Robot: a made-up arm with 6 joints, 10 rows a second.
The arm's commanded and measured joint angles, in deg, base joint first. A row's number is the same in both.
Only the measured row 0 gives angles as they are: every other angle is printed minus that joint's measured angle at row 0.
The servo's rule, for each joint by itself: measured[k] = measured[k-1] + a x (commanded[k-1-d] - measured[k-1]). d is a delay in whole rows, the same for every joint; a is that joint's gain. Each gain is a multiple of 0.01, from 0.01 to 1. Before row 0 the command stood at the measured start. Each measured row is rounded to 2 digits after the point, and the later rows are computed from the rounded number. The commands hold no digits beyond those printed.
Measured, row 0:
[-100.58 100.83 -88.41 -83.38 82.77 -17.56]
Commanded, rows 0 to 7:
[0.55 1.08 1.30 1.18 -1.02 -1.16]
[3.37 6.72 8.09 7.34 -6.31 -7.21]
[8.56 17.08 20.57 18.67 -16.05 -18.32]
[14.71 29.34 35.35 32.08 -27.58 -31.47]
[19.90 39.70 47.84 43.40 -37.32 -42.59]
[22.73 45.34 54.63 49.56 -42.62 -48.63]
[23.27 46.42 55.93 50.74 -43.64 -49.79]
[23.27 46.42 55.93 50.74 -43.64 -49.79]
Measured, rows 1 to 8:
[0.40 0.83 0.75 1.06 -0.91 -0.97]
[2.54 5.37 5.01 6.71 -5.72 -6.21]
[6.87 14.39 14.03 17.47 -14.91 -16.38]
[12.51 25.90 26.40 30.62 -26.19 -29.06]
[17.83 36.53 38.84 42.12 -36.10 -40.43]
[21.36 43.31 48.00 48.82 -41.90 -47.32]
[22.74 45.70 52.60 50.55 -43.45 -49.39]
[23.12 46.25 54.53 50.72 -43.62 -49.73]
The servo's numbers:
d 0
a 0.72 0.77 0.58 0.90 0.89 0.84

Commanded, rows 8 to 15:
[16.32 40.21 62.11 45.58 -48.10 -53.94]
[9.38 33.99 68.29 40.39 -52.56 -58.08]
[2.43 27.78 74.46 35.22 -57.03 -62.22]
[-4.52 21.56 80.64 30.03 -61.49 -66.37]
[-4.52 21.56 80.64 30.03 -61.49 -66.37]
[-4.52 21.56 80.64 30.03 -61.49 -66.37]
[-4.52 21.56 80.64 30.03 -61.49 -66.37]
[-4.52 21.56 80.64 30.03 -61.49 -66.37]
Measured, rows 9 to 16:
[18.22 41.60 58.93 46.09 -47.61 -53.27]
[11.86 35.74 64.36 40.96 -52.02 -57.31]
[5.07 29.61 70.22 35.79 -56.48 -61.43]
[-1.83 23.41 76.26 30.61 -60.94 -65.58]
[-3.77 21.99 78.80 30.09 -61.43 -66.24]
[-4.31 21.66 79.87 30.04 -61.48 -66.35]
[-4.46 21.58 80.32 30.03 -61.49 -66.37]
[-4.50 21.56 80.51 30.03 -61.49 -66.37]

